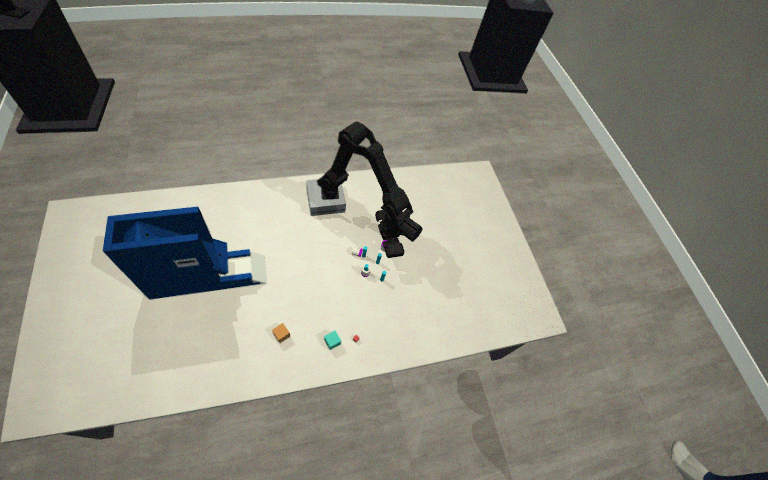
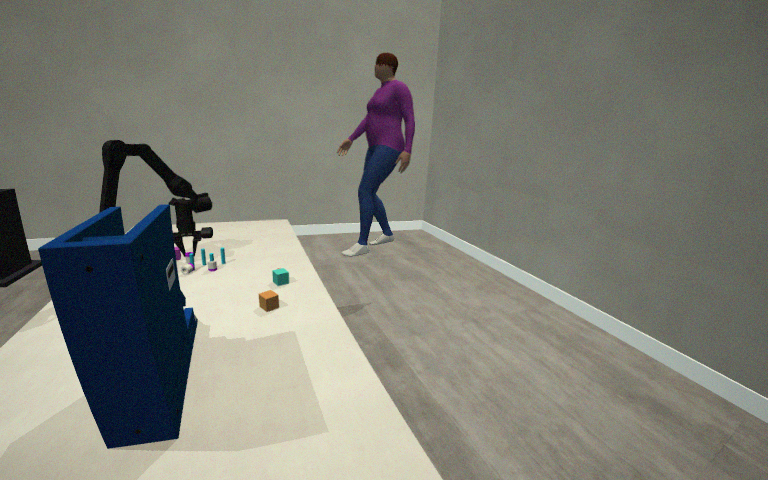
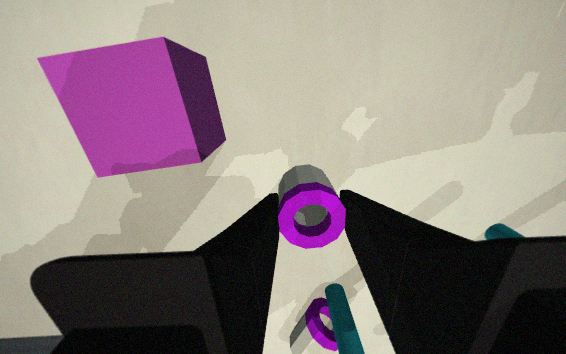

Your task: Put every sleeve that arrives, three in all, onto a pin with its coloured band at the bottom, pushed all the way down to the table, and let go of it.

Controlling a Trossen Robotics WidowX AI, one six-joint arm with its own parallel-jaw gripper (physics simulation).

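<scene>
My gripper is shut on a grey sleeve, which is upright with its magenta band on top. I cannot tell whether it touches the table. A second sleeve is on a teal pin, band at the bottom, low at the table. A third sleeve lies on its side beside another pin. Two bare pins stand near them, one closer to my gripper, the other farther off.
A magenta block is beside the held sleeve. A tall blue chute stands on the table. An orange cube, a green cube and a small red cube lie towards the table's front edge.
</scene>
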